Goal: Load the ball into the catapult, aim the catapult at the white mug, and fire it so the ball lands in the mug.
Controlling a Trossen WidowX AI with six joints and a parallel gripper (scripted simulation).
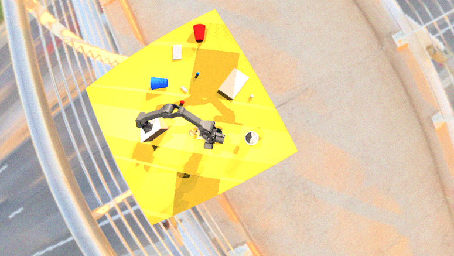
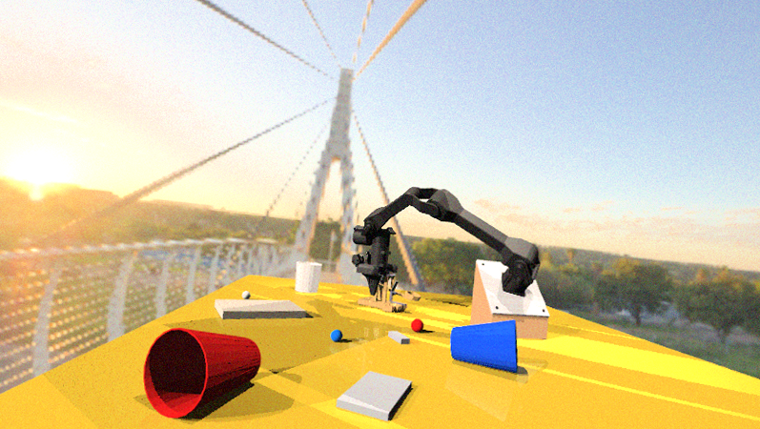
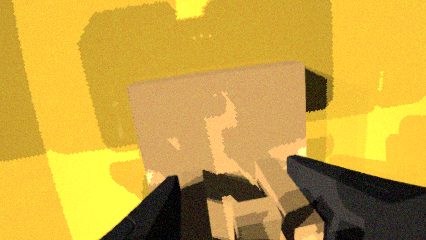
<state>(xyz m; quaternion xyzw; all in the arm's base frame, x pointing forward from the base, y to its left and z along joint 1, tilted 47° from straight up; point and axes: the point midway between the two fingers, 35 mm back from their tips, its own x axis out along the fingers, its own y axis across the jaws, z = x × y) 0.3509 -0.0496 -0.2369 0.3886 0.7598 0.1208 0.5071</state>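
Right now the red ball is 100 mm behind my gripper tip, 300 mm to the left of it and 20 mm below it. Also, from my gripper tip: white mug (240 mm ahead, 130 mm to the right, 10 mm below); wooden catapult (60 mm behind, 50 mm to the left, 20 mm above); small grey block (50 mm behind, 390 mm to the left, 30 mm below).
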